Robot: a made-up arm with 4 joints.
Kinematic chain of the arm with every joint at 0, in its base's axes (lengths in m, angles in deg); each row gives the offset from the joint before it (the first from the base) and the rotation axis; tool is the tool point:
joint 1: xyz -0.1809 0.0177 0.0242 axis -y
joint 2: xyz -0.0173 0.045 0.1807 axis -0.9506 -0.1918 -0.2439
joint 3: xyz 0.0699 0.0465 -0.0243 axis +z
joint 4: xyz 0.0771 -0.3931 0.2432 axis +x
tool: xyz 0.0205 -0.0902 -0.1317
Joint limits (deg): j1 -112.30..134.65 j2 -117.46..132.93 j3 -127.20..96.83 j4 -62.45..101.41
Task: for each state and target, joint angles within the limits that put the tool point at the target. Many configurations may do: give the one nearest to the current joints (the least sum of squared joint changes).
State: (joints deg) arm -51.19 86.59 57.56 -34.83
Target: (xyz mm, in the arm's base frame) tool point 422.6 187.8 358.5
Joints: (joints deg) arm -32.66 100.62 45.85 -10.06
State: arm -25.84 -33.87 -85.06 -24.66
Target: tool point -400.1 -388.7 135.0
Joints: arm -8.00 -45.63 -52.44 -42.65
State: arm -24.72 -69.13 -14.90 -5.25
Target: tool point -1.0 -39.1 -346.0
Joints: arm -34.47 -77.69 16.15 -21.60
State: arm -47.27 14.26 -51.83 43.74
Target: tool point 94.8 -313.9 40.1
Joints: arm -72.81 4.03 -10.37 26.24
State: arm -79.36 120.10 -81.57 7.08
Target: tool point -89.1 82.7 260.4
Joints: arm -112.30 132.33 -96.38 48.21
